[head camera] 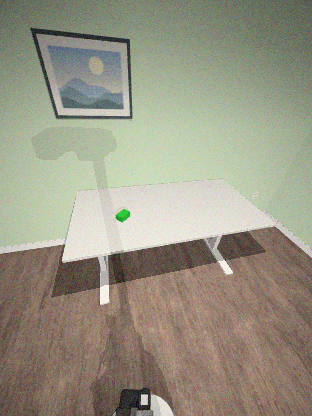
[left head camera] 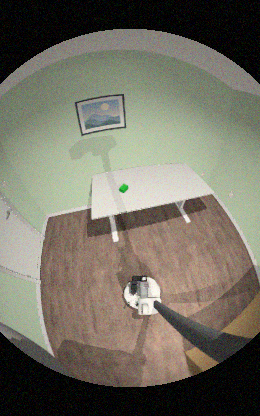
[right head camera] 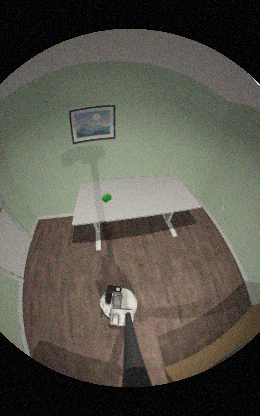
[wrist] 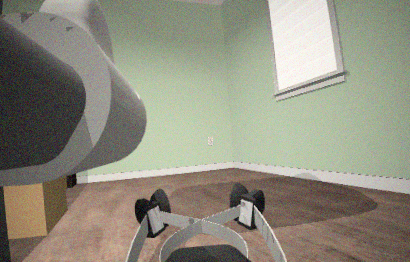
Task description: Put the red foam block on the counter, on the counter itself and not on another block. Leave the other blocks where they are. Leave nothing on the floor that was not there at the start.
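Places are measured from the robot's base along level axes (x left, y back, z up), in millimetres.
Where they show: gripper, between the fingertips: (left head camera: 131,306) (right head camera: 105,315) (wrist: 199,201).
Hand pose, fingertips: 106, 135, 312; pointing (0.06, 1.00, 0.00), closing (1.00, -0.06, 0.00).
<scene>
After its pixels a point has its place, as x, y, z.
The red foam block does not show in these views. A green block (head camera: 123,215) @(190, -1026, 738) (left head camera: 123,188) @(193, -1021, 734) (right head camera: 107,198) @(180, -1025, 726) lies on the left part of a white table (head camera: 190,210) @(-338, -1166, 692) (left head camera: 165,185) @(-298, -1116, 692) (right head camera: 150,197) @(-310, -1120, 693). A counter cannot be told for certain; part of a wooden piece of furniture (left head camera: 247,320) (right head camera: 215,347) shows at the lower right of the left and right head camera views. My gripper (wrist: 199,201) @(106, 135, 312) is open in the wrist view, its two fingertips wide apart with floor and wall visible between them. It is far from the green block.
A tan box-shaped thing (wrist: 27,210) @(-663, 1082, 102) stands on the floor at the lower left of the wrist view, beside my arm. A window (wrist: 305,45) @(1209, 1853, 1126) is on the wall. A framed picture (head camera: 90,75) @(416, -1499, 1537) hangs above the table. The table has white legs (head camera: 104,280).
</scene>
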